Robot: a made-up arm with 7 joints.
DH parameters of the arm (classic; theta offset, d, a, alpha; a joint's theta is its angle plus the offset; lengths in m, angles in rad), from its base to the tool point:
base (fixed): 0 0 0 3.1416
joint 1: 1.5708 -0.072 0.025 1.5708
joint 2: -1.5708 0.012 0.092 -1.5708
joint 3: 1.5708 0.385 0 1.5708
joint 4: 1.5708 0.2 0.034 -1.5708
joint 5: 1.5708 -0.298 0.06 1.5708
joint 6: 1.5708 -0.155 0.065 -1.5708
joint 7: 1.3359 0 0.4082 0
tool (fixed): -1.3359 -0.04 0 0
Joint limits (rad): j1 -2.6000..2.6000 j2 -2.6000..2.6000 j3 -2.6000..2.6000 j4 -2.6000..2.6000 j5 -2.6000..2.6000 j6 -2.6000..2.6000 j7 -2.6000..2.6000
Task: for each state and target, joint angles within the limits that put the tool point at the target. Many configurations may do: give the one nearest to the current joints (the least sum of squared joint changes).
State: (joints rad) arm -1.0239 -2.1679 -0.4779 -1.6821 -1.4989 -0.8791 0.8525
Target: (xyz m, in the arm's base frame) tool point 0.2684 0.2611 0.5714
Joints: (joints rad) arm -0.9986 -2.1504 -0.5816 -2.5182 -0.9435 -1.0155 0.8638
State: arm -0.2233 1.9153 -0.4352 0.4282 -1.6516 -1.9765 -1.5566
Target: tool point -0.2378 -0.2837 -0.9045
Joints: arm -0.3131 1.6999 -0.4501 0.1280 -1.3587 -1.8202 -1.5841
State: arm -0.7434 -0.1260 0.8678 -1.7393 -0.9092 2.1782 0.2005
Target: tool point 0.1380 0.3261 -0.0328
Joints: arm -1.3638 0.1148 0.4530 -1.6738 -1.2681 2.3389 0.1058
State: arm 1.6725 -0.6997 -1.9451 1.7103 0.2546 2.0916 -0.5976
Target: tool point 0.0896 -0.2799 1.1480
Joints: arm 1.5001 -1.0785 -1.3885 1.5685 -0.0693 2.4111 -0.4821
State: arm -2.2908 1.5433 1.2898 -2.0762 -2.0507 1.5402 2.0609
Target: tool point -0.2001 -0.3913 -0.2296
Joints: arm -2.0310 1.5084 1.5402 -1.3271 -2.0750 1.6702 1.8122
